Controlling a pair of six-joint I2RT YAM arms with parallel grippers.
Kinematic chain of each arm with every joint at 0, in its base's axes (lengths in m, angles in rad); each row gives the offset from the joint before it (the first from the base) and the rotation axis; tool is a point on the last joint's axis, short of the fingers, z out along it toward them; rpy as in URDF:
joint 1: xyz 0 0 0.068 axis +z
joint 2: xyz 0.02 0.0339 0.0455 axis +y
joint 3: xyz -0.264 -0.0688 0 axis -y
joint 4: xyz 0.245 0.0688 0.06 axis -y
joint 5: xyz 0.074 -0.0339 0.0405 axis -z
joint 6: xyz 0.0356 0 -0.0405 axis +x
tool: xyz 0 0 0 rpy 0 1.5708 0
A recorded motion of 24 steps. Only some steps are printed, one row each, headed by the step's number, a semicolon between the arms.
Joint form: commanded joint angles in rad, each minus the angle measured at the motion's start. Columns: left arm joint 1, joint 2, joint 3, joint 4, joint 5, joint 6; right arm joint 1, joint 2, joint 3, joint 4, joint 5, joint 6.
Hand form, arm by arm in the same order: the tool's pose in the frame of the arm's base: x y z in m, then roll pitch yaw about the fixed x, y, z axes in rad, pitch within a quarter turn. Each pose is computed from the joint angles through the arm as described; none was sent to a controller.
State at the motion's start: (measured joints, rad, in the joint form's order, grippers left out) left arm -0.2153 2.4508 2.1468 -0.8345 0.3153 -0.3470; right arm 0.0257 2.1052 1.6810 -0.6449 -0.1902 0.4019
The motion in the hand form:
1: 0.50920 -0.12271 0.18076 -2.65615 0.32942 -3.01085; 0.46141 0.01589 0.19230 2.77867 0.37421 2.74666
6: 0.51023 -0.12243 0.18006 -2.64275 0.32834 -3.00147; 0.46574 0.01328 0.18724 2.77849 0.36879 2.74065
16: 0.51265 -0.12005 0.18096 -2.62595 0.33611 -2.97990; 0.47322 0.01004 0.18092 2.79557 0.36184 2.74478
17: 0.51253 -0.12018 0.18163 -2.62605 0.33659 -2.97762; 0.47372 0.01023 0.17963 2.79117 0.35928 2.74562
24: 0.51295 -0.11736 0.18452 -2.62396 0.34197 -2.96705; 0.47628 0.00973 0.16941 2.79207 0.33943 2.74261
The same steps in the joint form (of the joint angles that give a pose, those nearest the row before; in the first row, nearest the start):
1: 0.0021 -0.0048 0.0345 -0.0001 0.0346 0.0005; -0.0057 0.0387 0.0373 -0.0178 0.0020 -0.0100
6: 0.0037 -0.0026 0.0340 0.0092 0.0439 -0.0089; -0.0116 0.0614 0.0539 -0.0163 -0.0001 -0.0089
16: 0.0094 -0.0021 0.0345 0.0276 0.0498 -0.0247; -0.0181 0.1016 0.0965 -0.0331 0.0084 -0.0184
17: 0.0090 -0.0034 0.0346 0.0275 0.0483 -0.0271; -0.0181 0.1051 0.0969 -0.0309 0.0031 -0.0184
24: 0.0143 -0.0090 0.0346 0.0292 0.0460 -0.0314; -0.0196 0.1307 0.1011 -0.0271 -0.0024 -0.0136

